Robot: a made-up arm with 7 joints. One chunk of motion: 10 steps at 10 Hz.
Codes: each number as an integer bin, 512 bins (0 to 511) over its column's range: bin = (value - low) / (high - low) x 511, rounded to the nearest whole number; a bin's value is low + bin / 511 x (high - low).
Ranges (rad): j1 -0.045..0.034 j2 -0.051..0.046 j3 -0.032..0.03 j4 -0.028..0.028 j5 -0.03..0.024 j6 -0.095..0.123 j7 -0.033..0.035
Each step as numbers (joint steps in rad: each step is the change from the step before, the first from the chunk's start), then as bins.
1 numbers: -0.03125 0.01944 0.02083 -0.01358 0.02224 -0.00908 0.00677
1 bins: 89 371 435 132 494 201 299
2 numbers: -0.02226 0.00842 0.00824 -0.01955 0.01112 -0.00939 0.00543
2 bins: 147 313 332 77 389 201 289
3 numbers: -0.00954 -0.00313 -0.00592 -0.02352 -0.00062 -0.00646 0.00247
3 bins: 229 252 215 41 278 208 267
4 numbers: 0.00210 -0.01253 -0.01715 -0.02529 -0.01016 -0.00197 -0.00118
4 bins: 305 203 122 25 188 218 239
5 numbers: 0.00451 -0.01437 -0.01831 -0.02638 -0.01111 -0.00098 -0.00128
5 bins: 320 193 113 15 179 220 238
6 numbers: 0.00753 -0.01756 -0.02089 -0.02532 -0.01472 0.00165 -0.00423
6 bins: 340 176 92 24 145 227 216
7 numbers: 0.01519 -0.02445 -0.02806 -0.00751 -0.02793 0.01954 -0.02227
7 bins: 389 140 32 187 20 268 81
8 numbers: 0.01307 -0.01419 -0.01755 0.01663 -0.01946 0.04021 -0.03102
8 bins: 376 194 119 407 100 317 15
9 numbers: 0.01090 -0.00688 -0.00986 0.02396 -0.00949 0.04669 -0.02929
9 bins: 362 232 182 474 194 332 28
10 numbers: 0.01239 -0.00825 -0.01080 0.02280 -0.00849 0.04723 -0.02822
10 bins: 371 225 175 464 204 333 36
